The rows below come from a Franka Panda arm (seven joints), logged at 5 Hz.
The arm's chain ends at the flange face. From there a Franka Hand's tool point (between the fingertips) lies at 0.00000 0.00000 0.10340 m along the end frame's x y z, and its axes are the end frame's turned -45 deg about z.
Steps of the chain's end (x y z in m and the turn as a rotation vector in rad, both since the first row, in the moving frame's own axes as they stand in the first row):
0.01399 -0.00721 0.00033 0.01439 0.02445 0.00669
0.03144 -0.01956 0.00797 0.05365 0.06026 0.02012
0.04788 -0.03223 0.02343 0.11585 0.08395 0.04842
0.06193 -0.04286 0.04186 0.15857 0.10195 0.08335
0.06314 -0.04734 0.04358 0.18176 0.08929 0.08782
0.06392 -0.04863 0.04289 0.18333 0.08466 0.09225
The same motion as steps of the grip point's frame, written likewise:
0.01783 0.00554 0.00029 -0.00711 0.02746 0.00669
0.04438 0.00897 0.00763 -0.00467 0.08055 0.02012
0.07126 0.00910 0.02237 0.02256 0.14128 0.04842
0.09318 0.01017 0.04003 0.04004 0.18422 0.08335
0.09807 0.00533 0.04147 0.06539 0.19166 0.08782
0.09935 0.00456 0.04079 0.06977 0.18950 0.09225

